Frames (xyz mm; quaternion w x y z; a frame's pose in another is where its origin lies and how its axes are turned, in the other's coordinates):
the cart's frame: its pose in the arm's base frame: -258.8 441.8 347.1 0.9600 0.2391 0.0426 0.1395
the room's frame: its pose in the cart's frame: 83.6 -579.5 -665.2 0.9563 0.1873 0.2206 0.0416
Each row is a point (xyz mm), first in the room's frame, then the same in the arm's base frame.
Working: the room's frame: its pose in the arm's base frame: -134.1 272.7 -513.8 0.8581 0.3795 0.2687 0.2181

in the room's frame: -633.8 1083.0 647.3
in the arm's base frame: -395.0 228.7 873.1
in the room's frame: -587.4 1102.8 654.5
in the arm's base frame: -358.6 263.8 878.7
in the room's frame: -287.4 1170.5 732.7
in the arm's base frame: -93.0 437.3 886.5
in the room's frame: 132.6 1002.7 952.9
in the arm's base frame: 393.0 459.1 758.4
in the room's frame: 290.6 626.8 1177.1
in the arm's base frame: 717.7 198.8 550.1
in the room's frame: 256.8 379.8 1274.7
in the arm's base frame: 795.2 -25.2 425.7
